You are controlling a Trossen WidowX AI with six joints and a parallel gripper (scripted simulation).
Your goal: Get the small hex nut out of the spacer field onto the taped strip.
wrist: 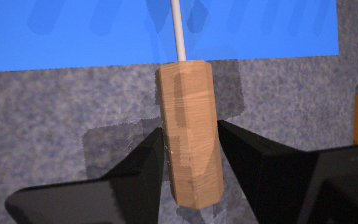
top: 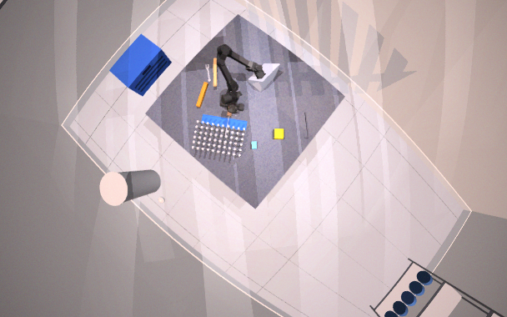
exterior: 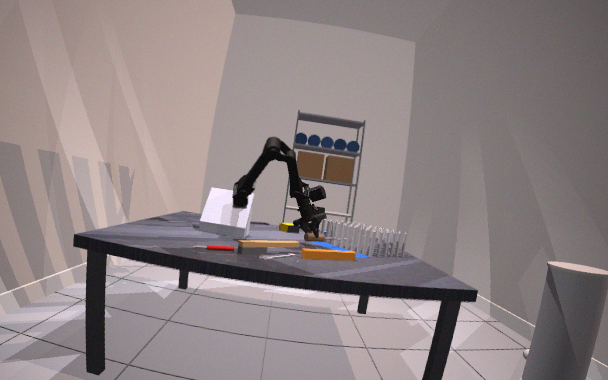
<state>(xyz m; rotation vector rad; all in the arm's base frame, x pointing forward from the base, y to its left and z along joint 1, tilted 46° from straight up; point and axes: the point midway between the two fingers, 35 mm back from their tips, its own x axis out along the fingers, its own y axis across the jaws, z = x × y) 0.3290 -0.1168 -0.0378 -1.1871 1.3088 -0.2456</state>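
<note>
My gripper tip is now 100 mm short of the blue taped strip, 40 mm above it and 10 mm to the right of it. From my gripper tip the other things lie so: orange bar 290 mm to the right, 20 mm below, 20 mm ahead; then blue block 330 mm to the left, 110 mm ahead, 20 mm below; then hook tool 90 mm ahead, 50 mm to the left.
</note>
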